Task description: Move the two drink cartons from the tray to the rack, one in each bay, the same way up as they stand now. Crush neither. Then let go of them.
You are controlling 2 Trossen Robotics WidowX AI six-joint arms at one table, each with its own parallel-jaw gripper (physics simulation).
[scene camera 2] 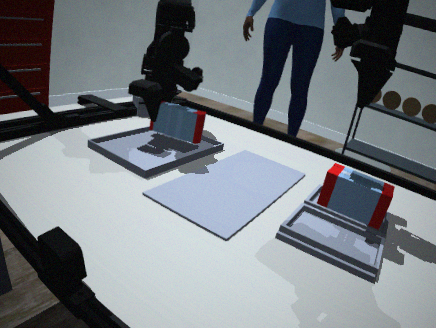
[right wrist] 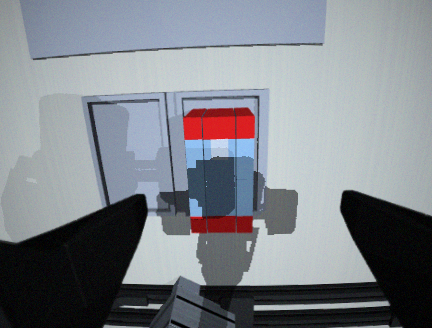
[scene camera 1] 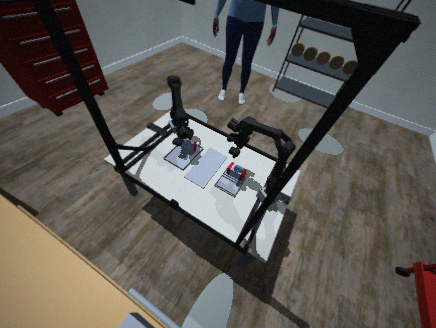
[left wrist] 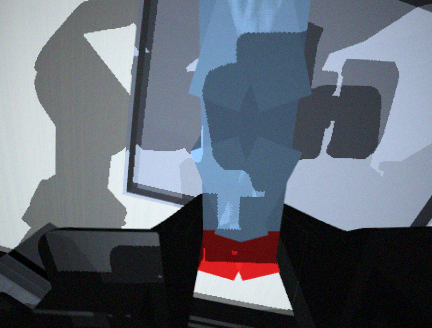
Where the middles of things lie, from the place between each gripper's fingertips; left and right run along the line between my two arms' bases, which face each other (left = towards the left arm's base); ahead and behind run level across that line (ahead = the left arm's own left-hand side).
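The flat grey mat (scene camera 2: 223,197) is 26 cm to the right of my left gripper, 4 cm below it and 1 cm ahead of it. As for the grey tray (scene camera 2: 144,152), my left gripper is 6 cm to the left of it, 4 cm above it and 3 cm past it. Going by its middle, the grey tray is nearer to my left gripper than to my right hand.
With the flat grey mat, my right hand is 20 cm above it, 15 cm to the right of it and 10 cm past it, and going by their middles the mat is, of the things named here, the nearest to my right hand. The grey tray is 35 cm to the left of my right hand, 19 cm below it and 15 cm behind it.
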